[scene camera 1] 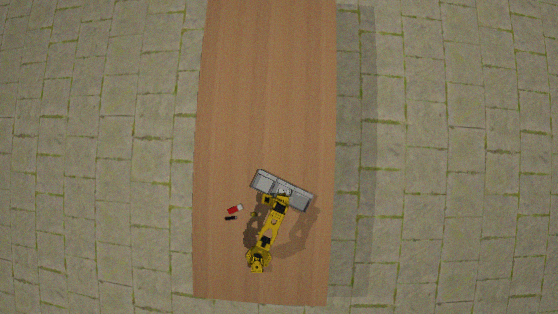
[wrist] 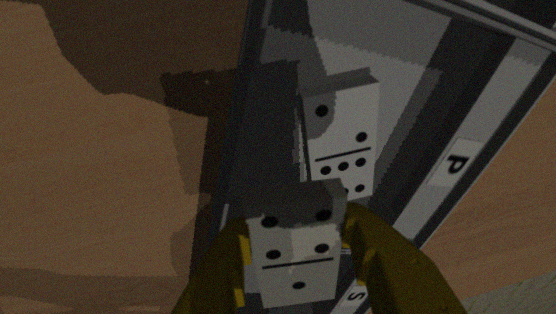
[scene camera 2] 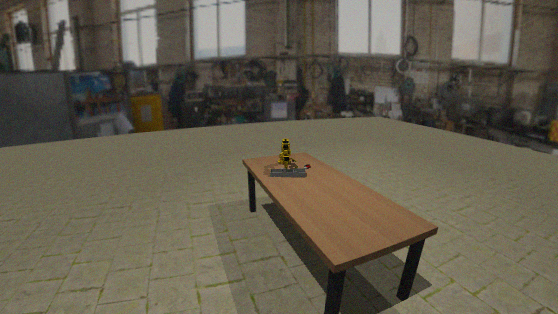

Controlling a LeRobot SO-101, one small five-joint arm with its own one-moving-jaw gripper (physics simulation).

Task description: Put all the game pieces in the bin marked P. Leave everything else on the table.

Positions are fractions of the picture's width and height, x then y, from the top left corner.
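Observation:
A grey three-compartment bin (scene camera 1: 0.47, 0.58) is visible.

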